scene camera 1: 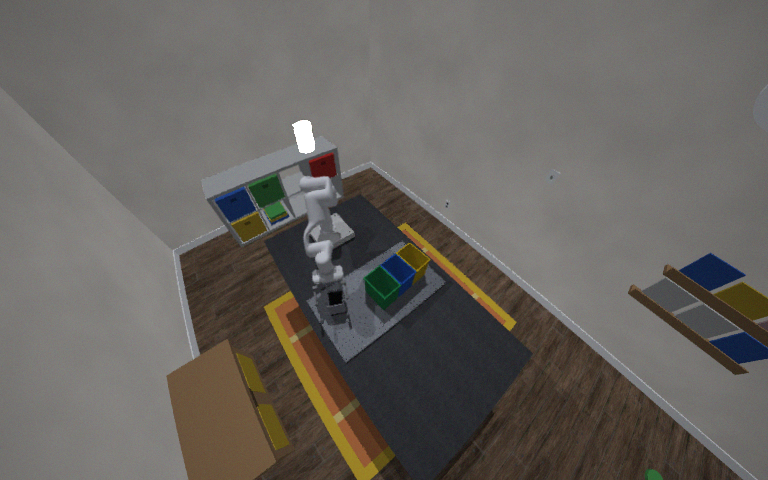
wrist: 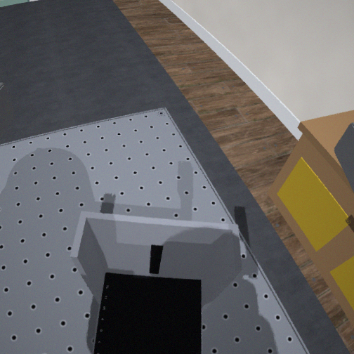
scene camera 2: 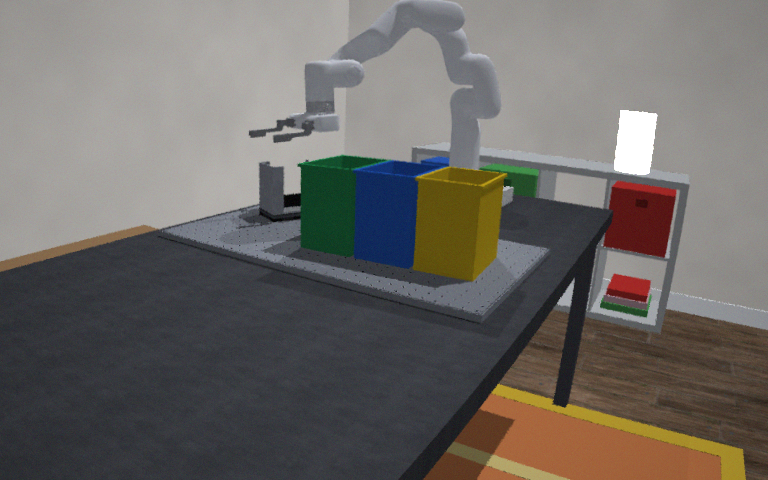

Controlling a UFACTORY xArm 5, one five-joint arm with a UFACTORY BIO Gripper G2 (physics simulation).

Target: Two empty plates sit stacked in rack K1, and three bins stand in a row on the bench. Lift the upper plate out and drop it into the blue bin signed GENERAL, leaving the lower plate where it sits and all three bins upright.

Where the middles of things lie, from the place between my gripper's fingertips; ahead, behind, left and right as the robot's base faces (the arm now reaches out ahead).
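Relative to the green bin [scene camera 2: 328, 186], my gripper is 30 cm to the right of it and 12 cm above it. Counted from my hand, the yellow bin [scene camera 2: 458, 215] is 55 cm to the left, 5 cm behind and 12 cm below, and the blue bin [scene camera 2: 386, 193] is 43 cm to the left, 2 cm behind and 12 cm below.
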